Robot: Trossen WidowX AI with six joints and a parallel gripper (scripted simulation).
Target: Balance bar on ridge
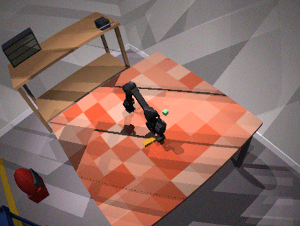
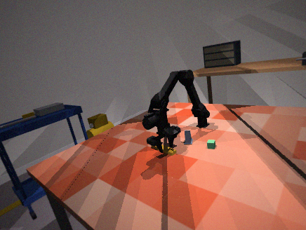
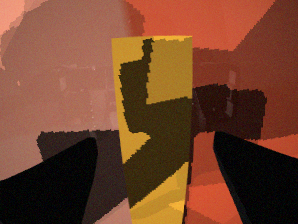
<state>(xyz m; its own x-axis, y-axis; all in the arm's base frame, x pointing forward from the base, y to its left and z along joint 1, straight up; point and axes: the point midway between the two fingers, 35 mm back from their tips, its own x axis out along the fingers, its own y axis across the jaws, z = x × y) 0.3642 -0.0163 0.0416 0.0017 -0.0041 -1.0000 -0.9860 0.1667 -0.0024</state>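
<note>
Now: the yellow bar 3 cm to the right of my gripper tip and 1 cm behind it. The rest, counted from my gripper tip: pink block (19 cm behind, 10 cm to the right, 1 cm above); then green cube (19 cm to the left, 12 cm behind, 1 cm above).
</note>
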